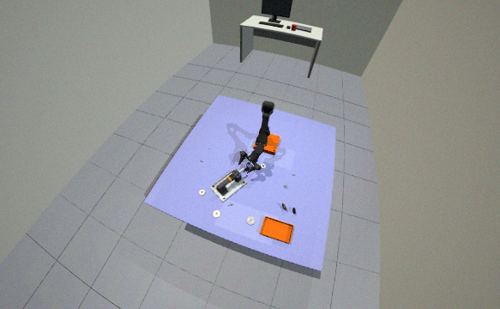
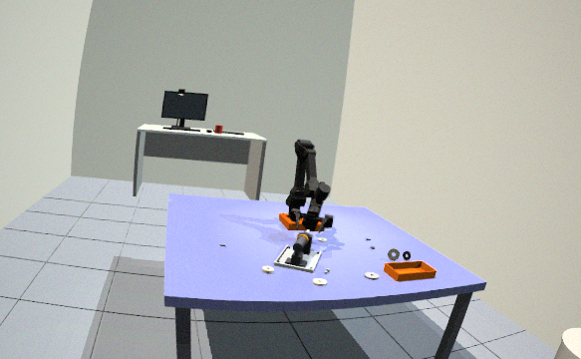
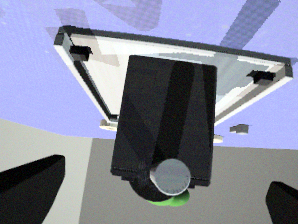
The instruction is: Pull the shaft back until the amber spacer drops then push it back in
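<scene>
My gripper tip is 6 cm short of the thin grey shaft and 5 cm to the left of it. From my gripper tip the other things lie so: orange tray 37 cm ahead, 30 cm to the left, 7 cm below.
</scene>
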